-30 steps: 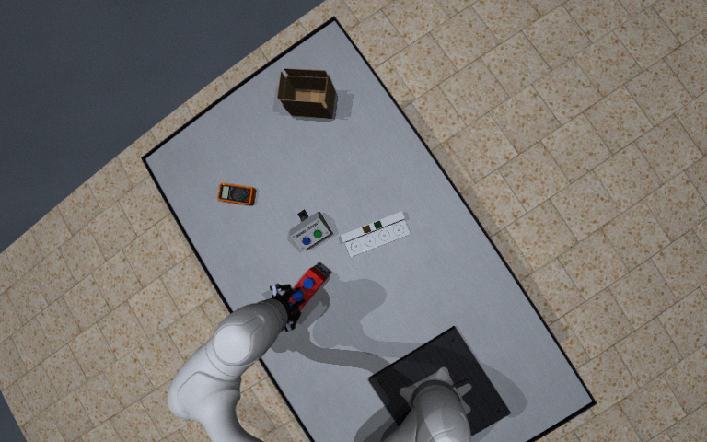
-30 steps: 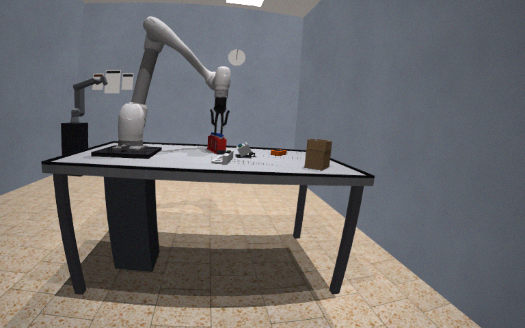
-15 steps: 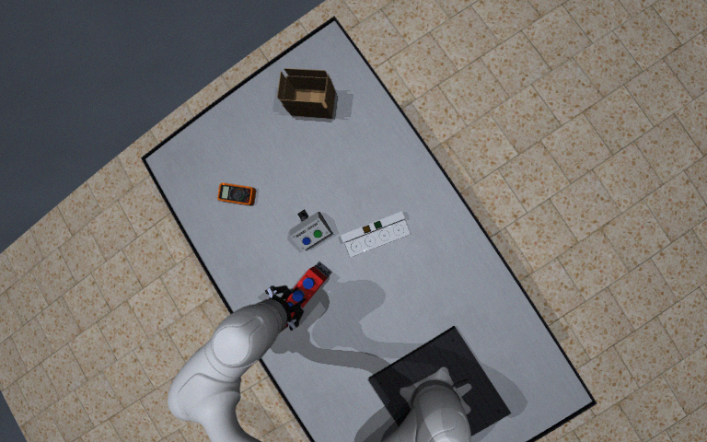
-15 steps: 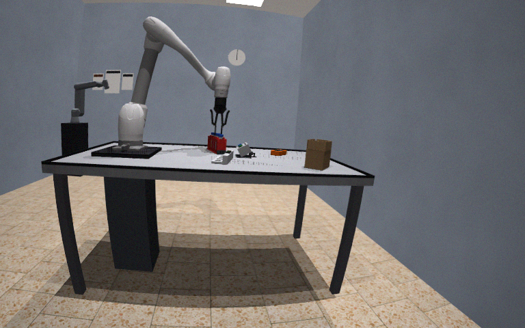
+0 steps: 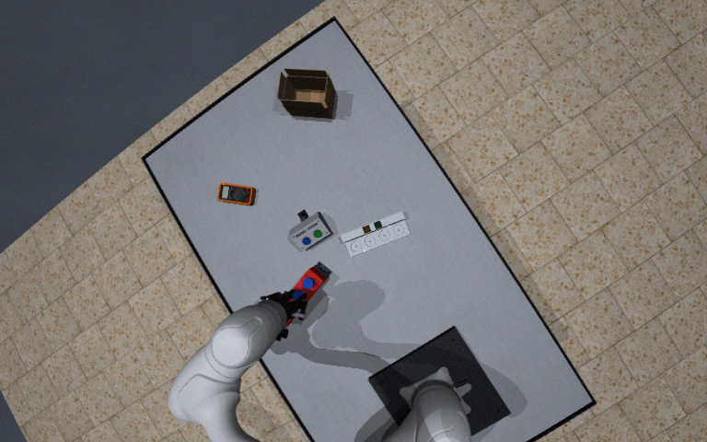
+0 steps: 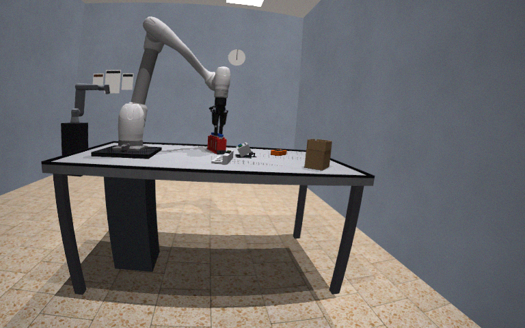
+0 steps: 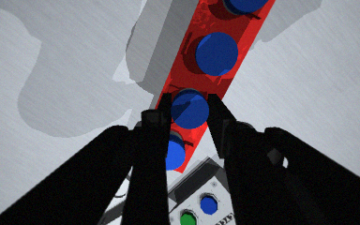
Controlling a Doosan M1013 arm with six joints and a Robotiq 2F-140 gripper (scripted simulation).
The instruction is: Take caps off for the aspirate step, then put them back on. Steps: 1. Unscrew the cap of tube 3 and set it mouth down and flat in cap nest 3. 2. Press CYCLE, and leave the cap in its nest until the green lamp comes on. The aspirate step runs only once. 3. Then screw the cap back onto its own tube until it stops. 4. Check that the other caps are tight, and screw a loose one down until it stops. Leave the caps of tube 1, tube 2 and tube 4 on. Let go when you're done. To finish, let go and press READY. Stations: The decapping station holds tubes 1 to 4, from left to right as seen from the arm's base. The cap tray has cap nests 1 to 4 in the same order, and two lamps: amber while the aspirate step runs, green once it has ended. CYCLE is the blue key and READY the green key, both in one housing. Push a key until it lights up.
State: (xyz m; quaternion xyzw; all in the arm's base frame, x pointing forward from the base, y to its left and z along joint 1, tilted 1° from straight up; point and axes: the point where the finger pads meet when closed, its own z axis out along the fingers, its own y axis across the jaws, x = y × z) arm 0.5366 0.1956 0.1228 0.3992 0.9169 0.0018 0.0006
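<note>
My hand is 3 cm above the blue cap. Also, from my hand: key housing: 16 cm ahead, 12 cm to the right, 9 cm below; green ready key: 14 cm ahead, 14 cm to the right, 8 cm below; blue cycle key: 14 cm ahead, 10 cm to the right, 8 cm below.
</note>
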